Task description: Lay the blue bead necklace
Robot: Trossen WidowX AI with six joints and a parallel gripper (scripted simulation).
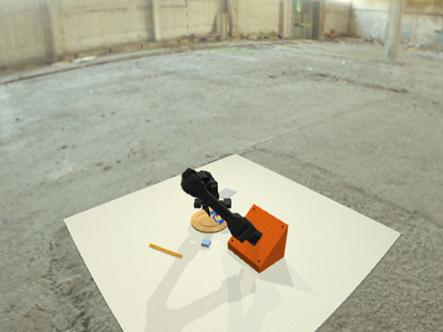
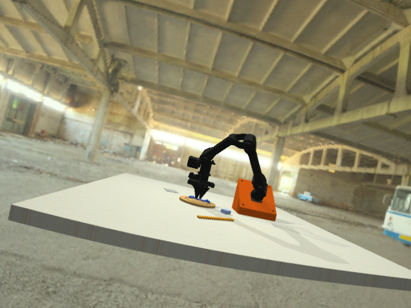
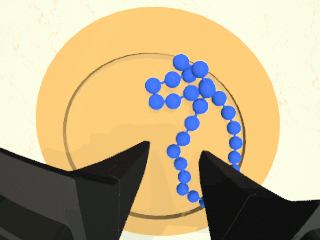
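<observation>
My gripper tip is now 2 cm to the right of the round tan bead board and 1 cm above it. Round my gripper tip: flat grey tile (21 cm to the right, 16 cm ahead, 2 cm below); then small light-blue block (14 cm to the left, 14 cm behind, 1 cm below).
</observation>
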